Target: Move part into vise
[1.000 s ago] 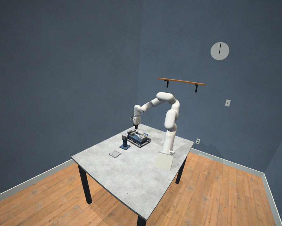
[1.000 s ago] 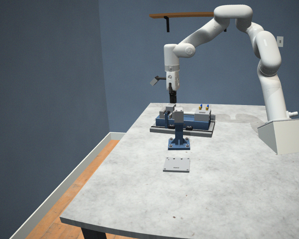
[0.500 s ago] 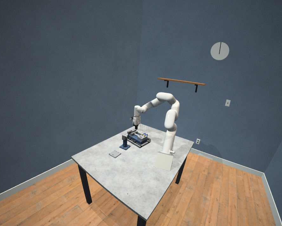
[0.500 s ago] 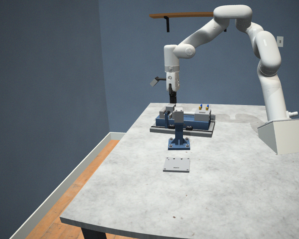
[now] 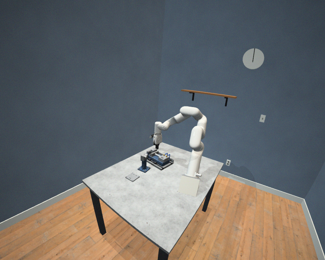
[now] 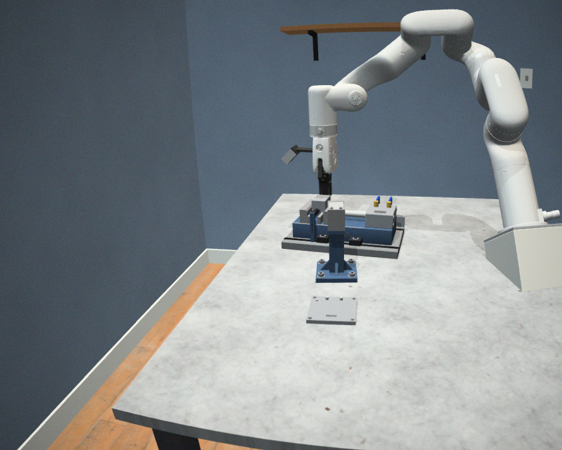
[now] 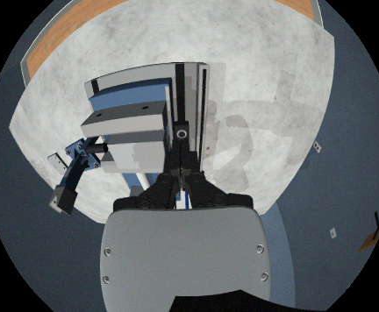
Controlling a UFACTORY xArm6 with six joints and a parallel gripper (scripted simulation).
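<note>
The part lies 5 cm to the left of my hand and 3 cm below it. The rest, counted from my hand: fixed jaw 7 cm to the left, 4 cm below, 3 cm ahead; cylinder rod 9 cm behind, 7 cm to the left, 4 cm below; work stop 11 cm to the left, 3 cm below.
</note>
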